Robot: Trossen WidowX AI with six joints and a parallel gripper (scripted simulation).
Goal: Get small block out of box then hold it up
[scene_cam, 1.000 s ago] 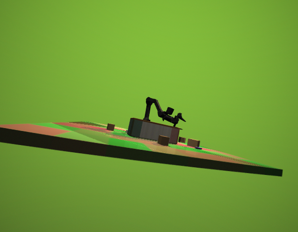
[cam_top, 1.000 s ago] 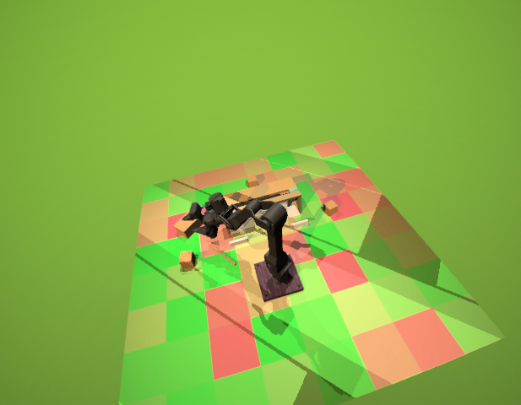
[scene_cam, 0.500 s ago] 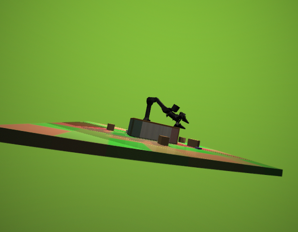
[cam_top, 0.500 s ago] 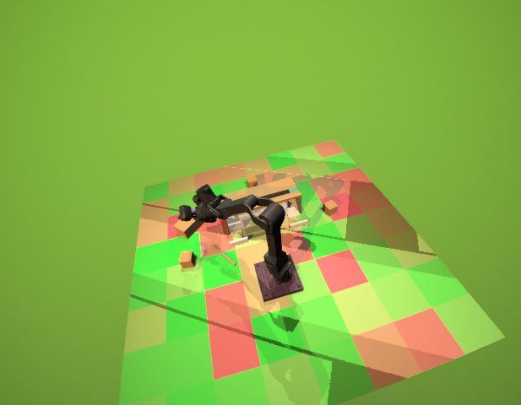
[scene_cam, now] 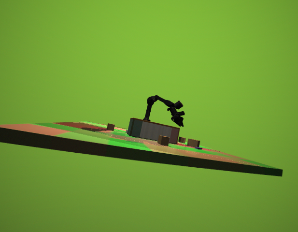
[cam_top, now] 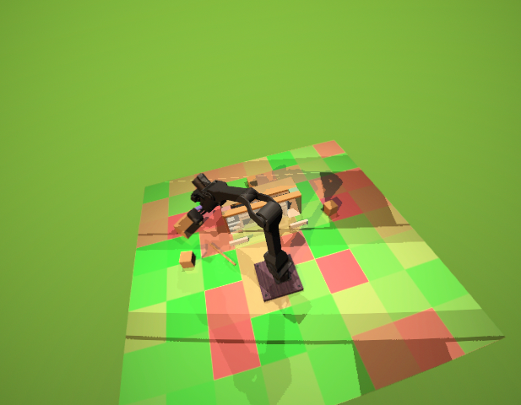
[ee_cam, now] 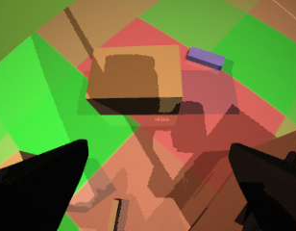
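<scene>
Now: the clear-fronted box 270 mm to the right of my gripper tip, 90 mm below it and 10 mm behind it.
</scene>
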